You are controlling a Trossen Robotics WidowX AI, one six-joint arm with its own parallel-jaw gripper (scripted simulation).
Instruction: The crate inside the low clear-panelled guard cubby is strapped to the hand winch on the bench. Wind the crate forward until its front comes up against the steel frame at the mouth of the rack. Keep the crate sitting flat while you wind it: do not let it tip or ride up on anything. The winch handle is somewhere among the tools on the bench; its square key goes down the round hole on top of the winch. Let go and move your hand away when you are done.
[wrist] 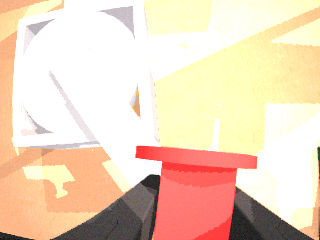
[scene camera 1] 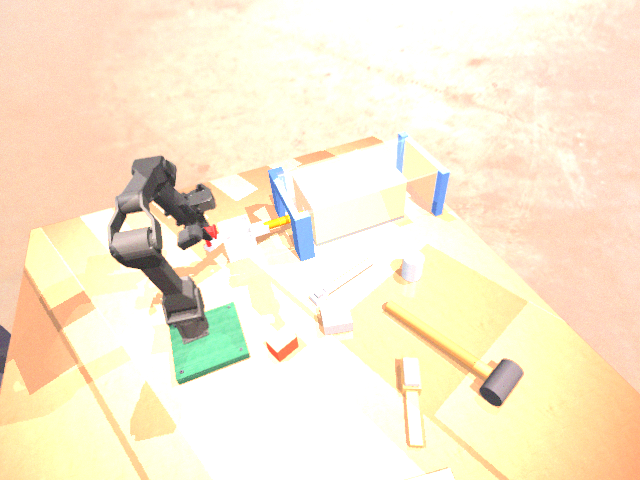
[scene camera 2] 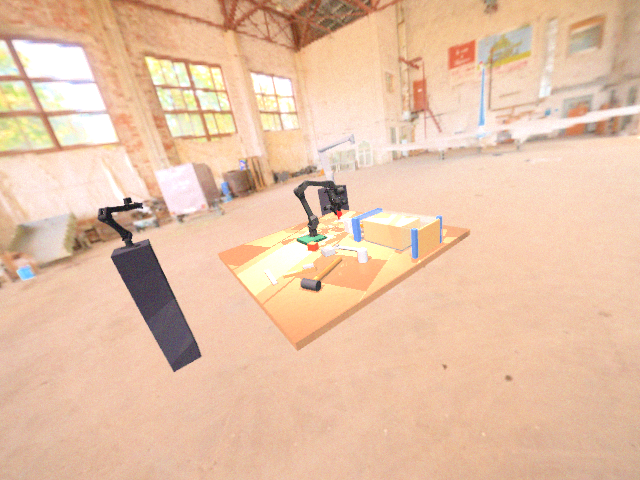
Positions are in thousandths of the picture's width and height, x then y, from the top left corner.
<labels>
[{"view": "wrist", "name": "my gripper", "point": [586,781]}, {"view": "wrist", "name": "hand winch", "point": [139,485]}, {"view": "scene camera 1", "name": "my gripper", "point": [330,493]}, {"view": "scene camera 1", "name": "mallet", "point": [782,795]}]
</labels>
